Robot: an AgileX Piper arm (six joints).
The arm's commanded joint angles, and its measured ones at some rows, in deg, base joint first. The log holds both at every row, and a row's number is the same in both.
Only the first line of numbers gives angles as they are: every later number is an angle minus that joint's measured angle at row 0.
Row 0, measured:
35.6 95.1 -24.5 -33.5 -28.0 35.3
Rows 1 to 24, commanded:
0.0 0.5 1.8 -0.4 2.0 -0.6
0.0 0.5 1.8 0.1 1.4 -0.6
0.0 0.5 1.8 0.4 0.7 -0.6
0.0 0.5 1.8 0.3 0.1 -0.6
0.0 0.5 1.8 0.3 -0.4 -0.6
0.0 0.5 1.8 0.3 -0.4 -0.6
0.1 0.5 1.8 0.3 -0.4 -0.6
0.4 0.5 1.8 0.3 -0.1 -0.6
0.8 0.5 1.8 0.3 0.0 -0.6
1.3 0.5 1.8 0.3 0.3 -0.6
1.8 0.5 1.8 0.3 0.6 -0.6
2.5 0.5 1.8 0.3 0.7 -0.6
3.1 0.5 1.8 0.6 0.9 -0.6
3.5 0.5 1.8 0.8 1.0 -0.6
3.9 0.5 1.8 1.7 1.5 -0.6
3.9 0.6 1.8 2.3 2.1 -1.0
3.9 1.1 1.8 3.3 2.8 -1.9
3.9 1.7 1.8 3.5 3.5 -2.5
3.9 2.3 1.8 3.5 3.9 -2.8
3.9 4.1 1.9 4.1 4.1 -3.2
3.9 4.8 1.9 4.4 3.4 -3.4
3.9 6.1 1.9 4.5 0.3 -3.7
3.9 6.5 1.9 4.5 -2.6 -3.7
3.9 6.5 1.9 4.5 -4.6 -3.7
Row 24, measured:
3.9 3.8 1.1 4.4 -6.2 -2.8
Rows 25 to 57, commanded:
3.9 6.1 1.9 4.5 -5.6 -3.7
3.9 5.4 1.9 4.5 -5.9 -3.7
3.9 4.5 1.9 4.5 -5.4 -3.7
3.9 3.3 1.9 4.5 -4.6 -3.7
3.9 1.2 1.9 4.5 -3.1 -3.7
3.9 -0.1 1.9 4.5 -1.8 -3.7
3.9 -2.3 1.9 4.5 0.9 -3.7
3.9 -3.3 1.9 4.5 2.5 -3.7
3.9 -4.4 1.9 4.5 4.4 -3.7
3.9 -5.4 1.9 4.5 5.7 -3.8
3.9 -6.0 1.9 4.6 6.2 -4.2
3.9 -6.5 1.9 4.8 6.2 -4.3
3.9 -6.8 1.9 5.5 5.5 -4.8
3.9 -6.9 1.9 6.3 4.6 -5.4
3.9 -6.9 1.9 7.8 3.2 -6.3
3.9 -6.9 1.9 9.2 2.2 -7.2
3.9 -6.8 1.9 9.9 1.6 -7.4
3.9 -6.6 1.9 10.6 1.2 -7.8
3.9 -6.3 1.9 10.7 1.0 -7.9
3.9 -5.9 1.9 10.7 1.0 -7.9
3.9 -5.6 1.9 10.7 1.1 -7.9
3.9 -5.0 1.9 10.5 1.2 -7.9
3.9 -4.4 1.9 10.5 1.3 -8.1
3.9 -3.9 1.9 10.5 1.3 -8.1
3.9 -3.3 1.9 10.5 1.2 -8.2
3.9 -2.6 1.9 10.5 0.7 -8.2
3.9 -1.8 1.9 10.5 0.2 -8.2
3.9 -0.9 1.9 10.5 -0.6 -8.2
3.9 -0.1 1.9 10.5 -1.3 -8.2
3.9 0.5 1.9 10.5 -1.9 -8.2
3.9 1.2 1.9 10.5 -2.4 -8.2
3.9 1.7 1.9 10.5 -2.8 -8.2
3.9 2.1 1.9 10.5 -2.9 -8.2
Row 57, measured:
3.9 -0.1 1.7 10.5 -2.4 -7.5
